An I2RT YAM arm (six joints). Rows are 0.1 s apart.
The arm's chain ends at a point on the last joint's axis. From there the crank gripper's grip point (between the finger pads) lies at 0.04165 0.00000 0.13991 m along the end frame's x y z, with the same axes.
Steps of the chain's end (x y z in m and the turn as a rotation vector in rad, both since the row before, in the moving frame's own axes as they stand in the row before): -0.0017 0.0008 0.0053 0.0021 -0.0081 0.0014; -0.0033 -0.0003 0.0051 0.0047 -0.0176 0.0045; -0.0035 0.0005 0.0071 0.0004 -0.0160 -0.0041; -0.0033 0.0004 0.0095 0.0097 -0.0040 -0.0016; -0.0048 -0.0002 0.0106 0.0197 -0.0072 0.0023; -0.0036 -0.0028 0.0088 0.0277 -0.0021 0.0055; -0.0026 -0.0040 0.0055 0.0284 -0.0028 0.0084; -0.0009 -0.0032 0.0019 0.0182 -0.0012 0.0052; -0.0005 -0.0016 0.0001 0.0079 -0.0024 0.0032; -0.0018 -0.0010 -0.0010 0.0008 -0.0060 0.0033; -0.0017 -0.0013 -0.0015 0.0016 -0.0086 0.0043
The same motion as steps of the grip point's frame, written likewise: -0.0028 0.0006 0.0056 0.0021 -0.0081 0.0014; -0.0058 -0.0008 0.0058 0.0047 -0.0176 0.0045; -0.0057 0.0003 0.0077 0.0004 -0.0160 -0.0041; -0.0039 -0.0010 0.0097 0.0097 -0.0040 -0.0016; -0.0058 -0.0029 0.0109 0.0197 -0.0072 0.0023; -0.0039 -0.0064 0.0088 0.0277 -0.0021 0.0055; -0.0030 -0.0076 0.0056 0.0284 -0.0028 0.0084; -0.0011 -0.0055 0.0019 0.0182 -0.0012 0.0052; -0.0008 -0.0026 0.0002 0.0079 -0.0024 0.0032; -0.0026 -0.0010 -0.0008 0.0008 -0.0060 0.0033; -0.0029 -0.0013 -0.0011 0.0016 -0.0086 0.0043
